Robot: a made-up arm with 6 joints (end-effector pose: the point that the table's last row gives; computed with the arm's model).
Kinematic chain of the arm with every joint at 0, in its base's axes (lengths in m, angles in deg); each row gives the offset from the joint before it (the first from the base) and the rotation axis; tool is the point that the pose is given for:
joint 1: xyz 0 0 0.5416 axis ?
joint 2: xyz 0 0 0 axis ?
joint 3: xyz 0 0 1.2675 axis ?
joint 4: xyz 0 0 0 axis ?
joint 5: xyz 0.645 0 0 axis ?
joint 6: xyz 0 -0.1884 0 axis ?
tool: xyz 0 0 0
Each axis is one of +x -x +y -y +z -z.
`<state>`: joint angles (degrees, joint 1 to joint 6).
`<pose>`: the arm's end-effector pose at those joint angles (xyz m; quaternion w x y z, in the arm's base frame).
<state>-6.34 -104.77 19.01 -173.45 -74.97 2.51</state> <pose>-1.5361 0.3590 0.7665 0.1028 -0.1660 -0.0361 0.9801</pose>
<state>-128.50 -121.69 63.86 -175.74 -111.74 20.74</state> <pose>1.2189 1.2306 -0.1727 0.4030 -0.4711 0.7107 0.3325</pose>
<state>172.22 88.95 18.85 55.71 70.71 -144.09</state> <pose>-1.6038 0.3262 0.0113 0.1112 0.3625 -0.8192 -0.4302</pose>
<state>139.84 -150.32 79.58 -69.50 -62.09 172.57</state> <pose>0.9429 -0.7093 -0.9393 0.5864 0.3081 -0.2379 -0.7104</pose>
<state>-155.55 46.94 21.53 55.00 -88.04 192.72</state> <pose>-1.4784 -0.5535 1.2696 0.6519 0.0597 0.4631 0.5975</pose>
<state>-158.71 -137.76 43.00 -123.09 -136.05 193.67</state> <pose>1.4341 0.4485 -0.2475 0.3743 0.3574 -0.2790 -0.8089</pose>
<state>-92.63 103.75 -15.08 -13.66 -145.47 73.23</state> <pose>-0.2233 -0.8718 -0.3033 0.0117 0.7541 0.0423 0.6553</pose>
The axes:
joint 1: +z
joint 2: +y
joint 3: -y
joint 4: -x
joint 5: -y
joint 6: -x

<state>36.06 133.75 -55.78 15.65 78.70 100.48</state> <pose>0.3259 0.0129 -0.2782 0.1979 -0.4916 0.3095 0.7895</pose>
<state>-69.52 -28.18 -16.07 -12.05 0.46 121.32</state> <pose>-0.1585 -0.1022 1.7557 0.4216 -0.7016 0.4107 -0.4017</pose>
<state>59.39 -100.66 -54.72 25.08 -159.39 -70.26</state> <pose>-0.2882 -0.8223 0.8262 0.6752 0.0313 0.6459 -0.3550</pose>
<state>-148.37 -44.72 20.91 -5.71 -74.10 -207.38</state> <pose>0.4199 0.4788 2.0220 0.1484 -0.2896 0.9196 -0.2203</pose>
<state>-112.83 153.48 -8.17 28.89 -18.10 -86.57</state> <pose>-0.1452 0.0802 -0.8820 0.3790 -0.6920 -0.5259 0.3177</pose>
